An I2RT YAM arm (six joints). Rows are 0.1 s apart.
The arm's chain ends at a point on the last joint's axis. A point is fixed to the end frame.
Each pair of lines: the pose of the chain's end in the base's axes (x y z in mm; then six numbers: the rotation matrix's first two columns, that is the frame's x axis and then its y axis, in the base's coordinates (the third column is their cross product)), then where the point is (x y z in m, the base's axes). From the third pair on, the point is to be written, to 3 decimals.
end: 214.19, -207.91, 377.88, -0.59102, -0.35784, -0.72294, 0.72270, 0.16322, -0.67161
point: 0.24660 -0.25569 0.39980
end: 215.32, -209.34, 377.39, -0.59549, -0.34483, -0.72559, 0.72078, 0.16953, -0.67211
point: 0.24760 -0.25758 0.39850
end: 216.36, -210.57, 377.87, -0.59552, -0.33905, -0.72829, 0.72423, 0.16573, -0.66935
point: 0.248 -0.259 0.399
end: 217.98, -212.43, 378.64, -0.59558, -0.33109, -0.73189, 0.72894, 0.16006, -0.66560
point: 0.249 -0.261 0.400
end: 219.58, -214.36, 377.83, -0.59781, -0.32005, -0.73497, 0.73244, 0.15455, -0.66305
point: 0.250 -0.264 0.399
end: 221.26, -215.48, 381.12, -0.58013, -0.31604, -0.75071, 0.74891, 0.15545, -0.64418
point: 0.251 -0.265 0.403
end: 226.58, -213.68, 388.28, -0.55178, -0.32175, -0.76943, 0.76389, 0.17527, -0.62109
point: 0.257 -0.263 0.410
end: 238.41, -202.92, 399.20, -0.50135, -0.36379, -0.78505, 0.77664, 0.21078, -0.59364
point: 0.271 -0.250 0.423
